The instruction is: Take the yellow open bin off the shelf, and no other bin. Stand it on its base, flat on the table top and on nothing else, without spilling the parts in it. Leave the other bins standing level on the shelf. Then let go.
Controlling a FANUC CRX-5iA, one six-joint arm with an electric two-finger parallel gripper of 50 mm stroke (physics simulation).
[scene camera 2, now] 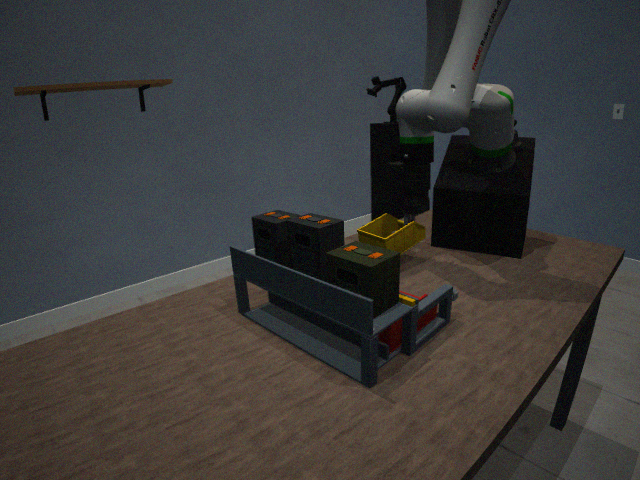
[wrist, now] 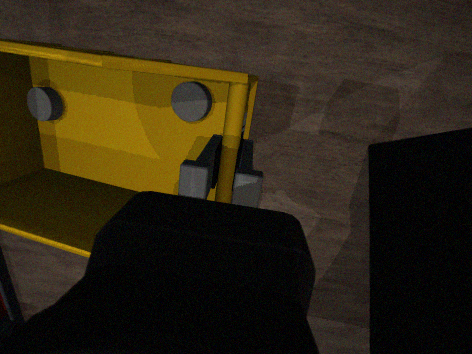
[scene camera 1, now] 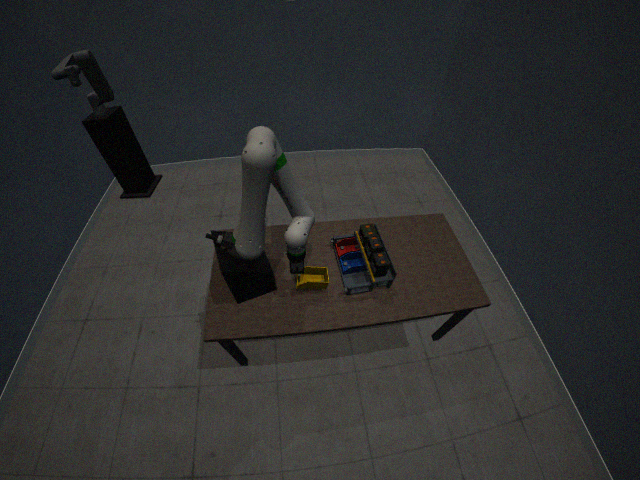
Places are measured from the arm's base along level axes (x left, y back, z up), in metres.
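Pixels of known places: gripper, fingertip midpoint: (wrist: 230, 153) (scene camera 1: 297, 280); arm's base, origin of the base link: (scene camera 2: 491, 160).
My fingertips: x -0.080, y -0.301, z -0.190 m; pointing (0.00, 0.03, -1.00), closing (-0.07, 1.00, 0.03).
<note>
For each thing: its top centre in the pictures, then the offset to it from my fingertips. "pt": a spot on its surface instead. Level surfaces: height alone.
- yellow open bin, middle of its top: (wrist: 43, 166) (scene camera 2: 392, 218) (scene camera 1: 311, 273) dz +0.057, dx +0.008, dy -0.081 m
- shelf, surface spot: (scene camera 2: 302, 284) pt dz +0.063, dx +0.210, dy -0.509 m
- red bin, middle of its top: (scene camera 1: 350, 244) dz +0.001, dx +0.253, dy -0.325 m
- blue bin, middle of its top: (scene camera 1: 355, 258) dz +0.001, dx +0.143, dy -0.345 m
- wooden table top, its level: dz -0.080 m
The yellow open bin (scene camera 1: 312, 279) (scene camera 2: 400, 238) (wrist: 115, 117) hangs above the table top, off the shelf (scene camera 2: 302, 284), between the shelf and the robot's base. It looks roughly level, opening up. Two grey round parts (wrist: 45, 104) (wrist: 192, 101) lie in it in the wrist view. My gripper (scene camera 1: 298, 273) (scene camera 2: 409, 219) (wrist: 230, 153) is shut on the rim at one end of the bin, one finger inside and one outside. A red bin (scene camera 1: 345, 247) and a blue bin (scene camera 1: 352, 262) stand in the shelf and look level; the place beside the blue one is vacant.
Several dark cases with orange latches (scene camera 1: 379, 260) (scene camera 2: 364, 266) stand along the shelf's other side. The black robot pedestal (scene camera 1: 248, 279) (scene camera 2: 480, 211) stands close to the bin, opposite the shelf. The wooden table top (scene camera 1: 423, 289) (scene camera 2: 180, 392) lies beneath.
</note>
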